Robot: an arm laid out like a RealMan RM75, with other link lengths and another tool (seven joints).
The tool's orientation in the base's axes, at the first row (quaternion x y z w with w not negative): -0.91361, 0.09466, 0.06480, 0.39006
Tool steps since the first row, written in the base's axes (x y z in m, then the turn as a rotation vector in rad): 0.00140, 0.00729, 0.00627, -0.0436, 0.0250, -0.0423; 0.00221, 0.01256, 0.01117, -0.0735, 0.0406, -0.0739; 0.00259, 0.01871, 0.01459, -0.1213, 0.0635, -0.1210; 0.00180, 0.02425, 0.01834, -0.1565, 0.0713, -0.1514; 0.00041, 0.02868, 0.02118, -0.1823, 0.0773, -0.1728
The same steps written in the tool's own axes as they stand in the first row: -0.00073, -0.00965, 0.00091, -0.0374, 0.0224, 0.0491; -0.00153, -0.01683, 0.00133, -0.0623, 0.0407, 0.0835; -0.00257, -0.02348, 0.00342, -0.1026, 0.0688, 0.1346; -0.00474, -0.02969, 0.00490, -0.1320, 0.0927, 0.1627; -0.00718, -0.03437, 0.00622, -0.1537, 0.1094, 0.1829
